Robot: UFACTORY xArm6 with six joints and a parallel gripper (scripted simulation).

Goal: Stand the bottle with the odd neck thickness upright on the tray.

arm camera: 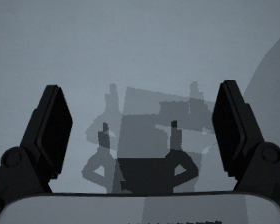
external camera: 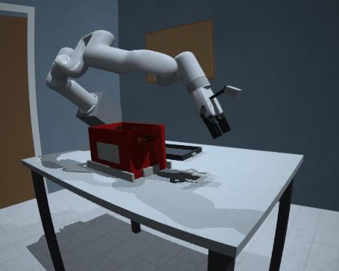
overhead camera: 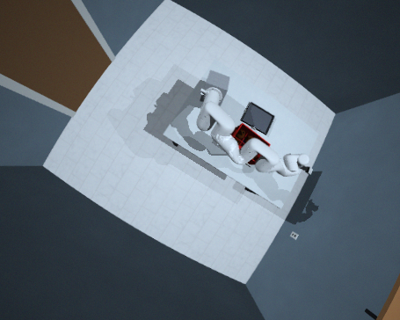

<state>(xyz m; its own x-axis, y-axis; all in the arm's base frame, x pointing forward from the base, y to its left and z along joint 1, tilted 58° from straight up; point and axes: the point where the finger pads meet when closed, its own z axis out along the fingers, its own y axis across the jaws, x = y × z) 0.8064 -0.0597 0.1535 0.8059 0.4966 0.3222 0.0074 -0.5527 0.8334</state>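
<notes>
Right now my hand is 41 cm past the red crate and 9 cm above it. The rest, counted from my hand: glass bottle 49 cm behind, 6 cm to the left, 8 cm below; then dark tray 36 cm behind, 29 cm to the left, 16 cm below.
</notes>
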